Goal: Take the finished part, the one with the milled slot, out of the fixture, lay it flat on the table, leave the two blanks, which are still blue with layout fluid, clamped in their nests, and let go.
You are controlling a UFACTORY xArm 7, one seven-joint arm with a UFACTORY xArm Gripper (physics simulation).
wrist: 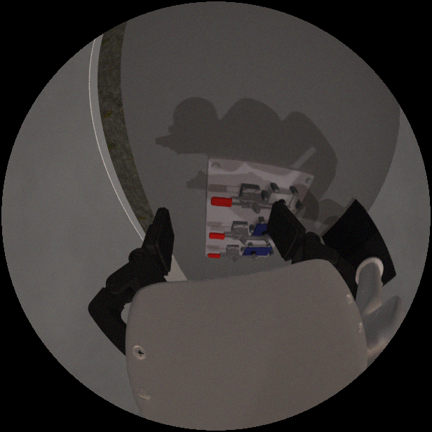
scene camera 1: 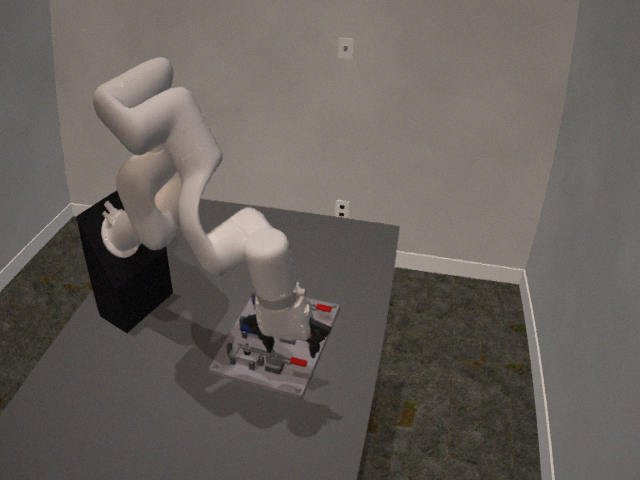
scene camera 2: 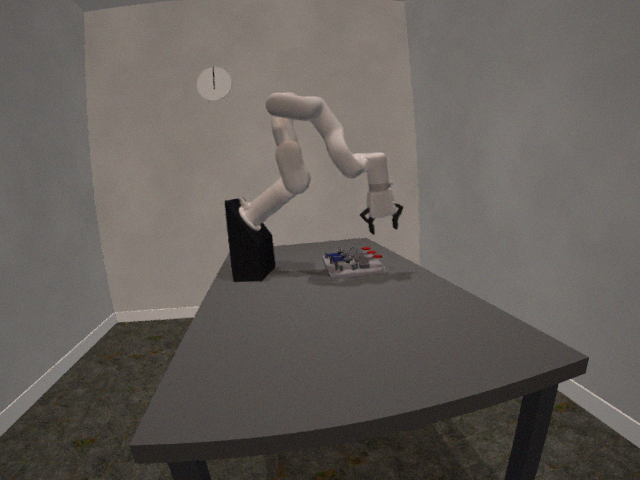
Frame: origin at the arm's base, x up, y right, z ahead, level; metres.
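Where they show: gripper, fingertip midpoint: (scene camera 1: 292, 350) (scene camera 2: 384, 230); arm's base, link origin: (scene camera 1: 120, 234) (scene camera 2: 249, 219).
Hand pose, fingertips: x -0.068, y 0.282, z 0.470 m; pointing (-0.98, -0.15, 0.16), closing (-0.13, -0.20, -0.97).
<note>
Things, the pixels of their top centre, and the offset from my fingertips. Level surfaces: height alone.
- finished part, top centre: (scene camera 1: 245, 352) (scene camera 2: 346, 262) dz -0.117, dx -0.132, dy -0.110 m
- fixture plate, top centre: (scene camera 1: 277, 336) (scene camera 2: 352, 261) dz -0.049, dx -0.158, dy -0.207 m
- far red handle, top centre: (scene camera 1: 323, 306) dz +0.062, dx -0.121, dy -0.292 m
- table, surface height: dx -0.173 m
The finished part (scene camera 1: 246, 356) (wrist: 286, 197), bare grey, sits in the nest at the near end of the fixture plate (scene camera 1: 258, 380) (scene camera 2: 361, 271) (wrist: 242, 172); its slot is too small to make out. Its clamp, with a red handle (scene camera 1: 298, 362) (wrist: 221, 201), reaches to that nest. A blue blank (scene camera 1: 247, 328) (wrist: 260, 230) sits in the middle nest and another blue blank (scene camera 1: 253, 301) (wrist: 257, 251) in the far nest, both partly hidden in scene camera 1. My gripper (scene camera 1: 292, 349) (scene camera 2: 383, 228) (wrist: 222, 218) is open and empty, pointing down high above the plate.
The middle red handle (wrist: 216, 235) and far red handle (scene camera 1: 324, 307) (wrist: 213, 255) stick out on the same side as the near one. The black arm pedestal (scene camera 1: 126, 279) (scene camera 2: 250, 248) stands on the table (scene camera 1: 155, 403) (scene camera 2: 351, 341). Several grey posts flank the parts.
</note>
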